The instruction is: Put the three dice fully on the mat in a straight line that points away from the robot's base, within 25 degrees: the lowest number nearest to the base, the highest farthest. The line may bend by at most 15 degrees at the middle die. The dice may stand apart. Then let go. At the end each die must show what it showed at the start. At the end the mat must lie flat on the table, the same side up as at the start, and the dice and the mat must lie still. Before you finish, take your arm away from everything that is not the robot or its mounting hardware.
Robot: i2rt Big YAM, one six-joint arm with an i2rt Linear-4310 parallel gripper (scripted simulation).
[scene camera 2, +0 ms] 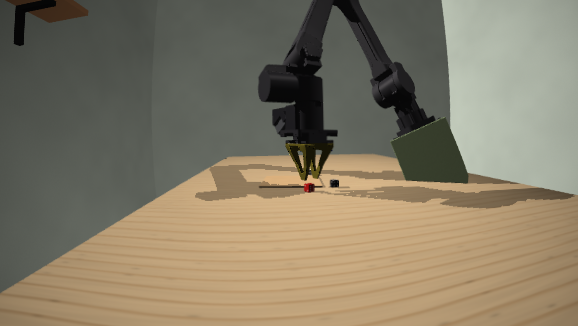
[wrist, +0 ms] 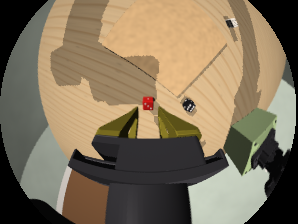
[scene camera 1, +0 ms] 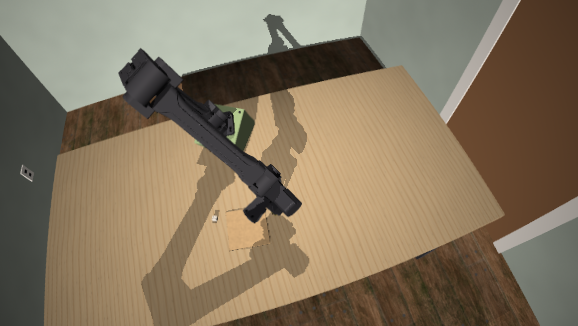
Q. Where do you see a tan mat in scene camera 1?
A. At 242,233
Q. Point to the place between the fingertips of my gripper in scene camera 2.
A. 309,179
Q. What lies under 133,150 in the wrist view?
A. My gripper.
